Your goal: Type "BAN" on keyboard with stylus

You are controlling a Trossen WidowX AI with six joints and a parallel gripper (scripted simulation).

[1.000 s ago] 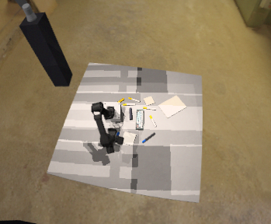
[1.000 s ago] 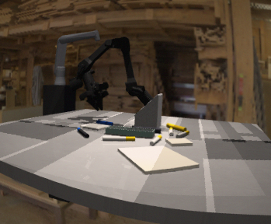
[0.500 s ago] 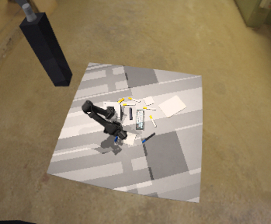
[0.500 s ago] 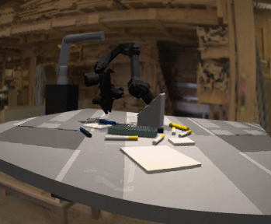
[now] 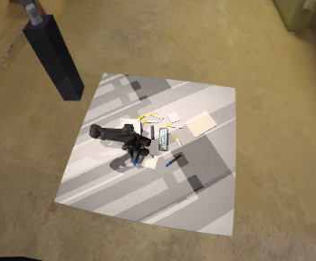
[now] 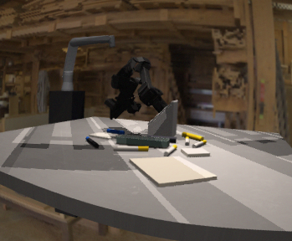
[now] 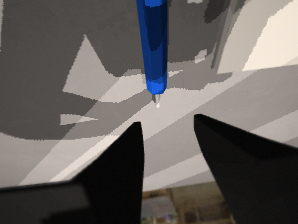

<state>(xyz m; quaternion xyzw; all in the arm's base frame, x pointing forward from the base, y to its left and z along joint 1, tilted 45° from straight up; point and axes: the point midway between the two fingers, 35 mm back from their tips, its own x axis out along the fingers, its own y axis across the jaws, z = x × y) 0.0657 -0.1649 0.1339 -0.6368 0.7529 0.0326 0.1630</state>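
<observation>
Right now my gripper tip is 20 mm to the left of the blue stylus and 60 mm above it. Also, from my gripper tip: beige pad 510 mm ahead, 350 mm to the left, 60 mm below; then white note 110 mm ahead, 10 mm to the left, 60 mm below; then blue-tipped black pen 260 mm ahead, 60 mm below.
</observation>
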